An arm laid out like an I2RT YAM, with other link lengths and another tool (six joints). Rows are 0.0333 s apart.
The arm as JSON. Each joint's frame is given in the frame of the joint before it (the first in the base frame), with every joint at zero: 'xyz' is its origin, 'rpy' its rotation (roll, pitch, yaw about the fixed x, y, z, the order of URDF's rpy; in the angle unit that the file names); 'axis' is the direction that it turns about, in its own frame. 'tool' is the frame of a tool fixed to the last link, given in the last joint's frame.
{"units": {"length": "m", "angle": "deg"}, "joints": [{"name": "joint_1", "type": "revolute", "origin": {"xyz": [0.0, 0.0, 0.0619], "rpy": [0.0, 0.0, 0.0]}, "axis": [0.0, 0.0, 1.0]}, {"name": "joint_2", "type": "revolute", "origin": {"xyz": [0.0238, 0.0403, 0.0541], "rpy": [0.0, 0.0, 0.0]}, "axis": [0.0, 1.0, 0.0]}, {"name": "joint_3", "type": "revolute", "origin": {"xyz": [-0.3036, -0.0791, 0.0], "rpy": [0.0, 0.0, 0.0]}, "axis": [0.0, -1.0, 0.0]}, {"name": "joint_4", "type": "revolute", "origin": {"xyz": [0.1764, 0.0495, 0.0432], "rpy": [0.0, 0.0, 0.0]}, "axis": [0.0, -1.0, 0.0]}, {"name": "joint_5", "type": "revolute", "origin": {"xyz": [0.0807, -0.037, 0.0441], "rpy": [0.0, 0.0, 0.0]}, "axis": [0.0, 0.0, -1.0]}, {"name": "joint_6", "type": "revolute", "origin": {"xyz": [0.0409, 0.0, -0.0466], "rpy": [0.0, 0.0, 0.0]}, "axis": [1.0, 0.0, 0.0]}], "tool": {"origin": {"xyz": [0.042, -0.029, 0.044], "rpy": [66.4, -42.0, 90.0]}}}
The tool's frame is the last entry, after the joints.
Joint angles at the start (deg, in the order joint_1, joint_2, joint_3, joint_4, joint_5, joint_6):
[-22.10 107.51 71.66 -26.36 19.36 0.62]
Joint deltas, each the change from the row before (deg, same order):
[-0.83 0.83 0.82 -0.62 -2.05 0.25]
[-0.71 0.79 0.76 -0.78 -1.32 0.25]
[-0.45 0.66 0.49 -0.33 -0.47 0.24]
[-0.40 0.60 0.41 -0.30 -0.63 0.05]
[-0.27 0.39 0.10 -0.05 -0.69 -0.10]
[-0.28 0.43 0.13 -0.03 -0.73 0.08]
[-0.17 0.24 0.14 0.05 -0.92 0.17]
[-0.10 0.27 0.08 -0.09 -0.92 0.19]
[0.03 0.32 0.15 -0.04 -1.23 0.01]
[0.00 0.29 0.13 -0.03 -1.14 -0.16]
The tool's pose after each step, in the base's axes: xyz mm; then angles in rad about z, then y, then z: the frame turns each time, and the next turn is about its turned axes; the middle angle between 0 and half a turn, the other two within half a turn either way. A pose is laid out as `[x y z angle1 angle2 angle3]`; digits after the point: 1 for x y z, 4 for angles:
[331.1 -226.2 220.2 -1.1073 2.1802 1.7134]
[331.3 -230.0 216.2 -1.1067 2.2045 1.7243]
[331.6 -233.1 213.3 -1.1129 2.2162 1.7270]
[332.0 -235.5 210.2 -1.1139 2.2291 1.7303]
[332.4 -236.7 207.5 -1.1089 2.2405 1.7353]
[332.7 -238.1 204.7 -1.1048 2.2523 1.7431]
[333.6 -238.6 203.1 -1.0936 2.2621 1.7591]
[334.2 -238.5 200.8 -1.0831 2.2751 1.7724]
[336.2 -237.4 198.4 -1.0620 2.2896 1.7905]
[338.0 -236.5 196.3 -1.0410 2.3025 1.8062]

